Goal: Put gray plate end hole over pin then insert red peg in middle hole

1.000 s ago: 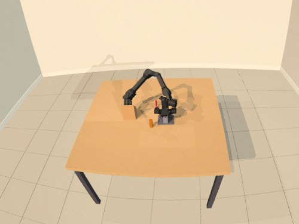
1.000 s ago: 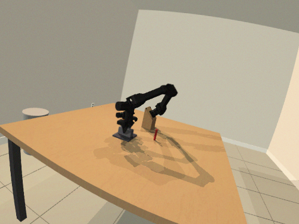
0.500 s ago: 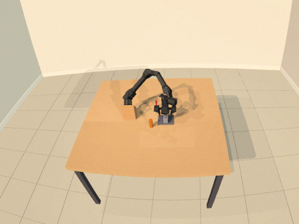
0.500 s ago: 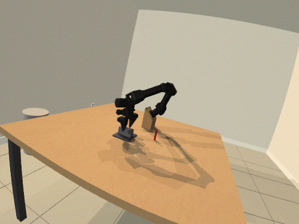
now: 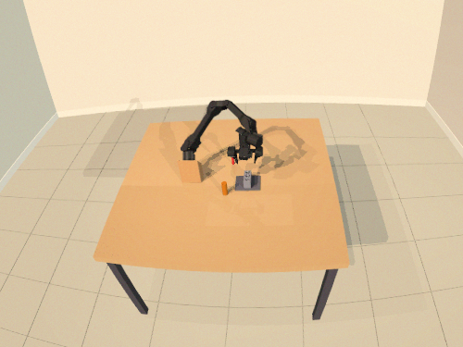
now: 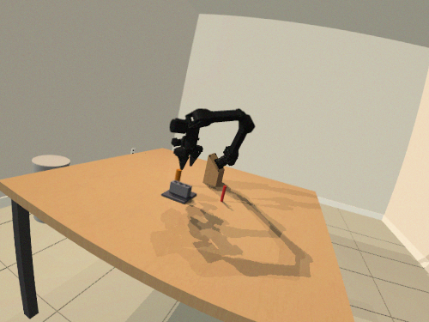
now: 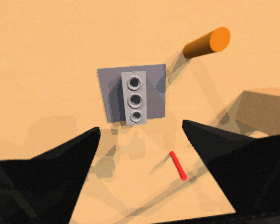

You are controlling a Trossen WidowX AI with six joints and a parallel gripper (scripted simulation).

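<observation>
My gripper tip is 10 cm past the red peg, 17 cm to the right of it and 10 cm above it. From my gripper tip the other things lie so: dark base 1 cm to the left, 13 cm below; then orange cylinder 11 cm behind, 9 cm to the right, 10 cm below; then gray plate 1 cm to the right, 9 cm below.
</observation>
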